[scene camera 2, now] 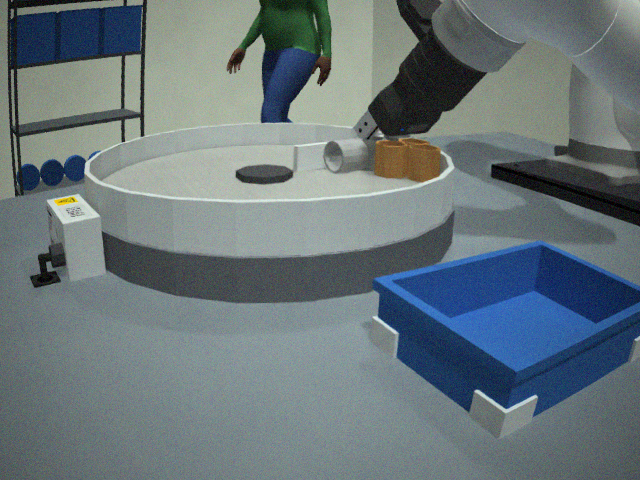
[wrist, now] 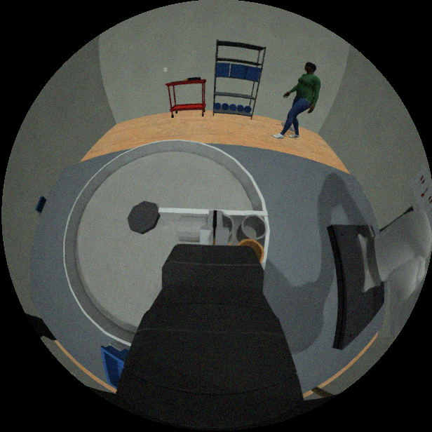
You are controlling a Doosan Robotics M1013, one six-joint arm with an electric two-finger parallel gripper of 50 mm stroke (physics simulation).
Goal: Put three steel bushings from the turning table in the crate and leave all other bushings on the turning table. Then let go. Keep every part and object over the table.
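The turning table has a white rim. A steel bushing lies on its side on it. Two more steel bushings stand upright to the right in the wrist view. Orange bushings stand close by, near the rim. My gripper is tilted, low over the table, its fingers almost together at the wall of the nearer upright steel bushing; the contact is mostly hidden. The blue crate shows an empty inside in the scene view.
A low white divider runs from the dark hub to the rim. A white box stands left of the turning table. White corner brackets hold the crate. The black base plate is at the right.
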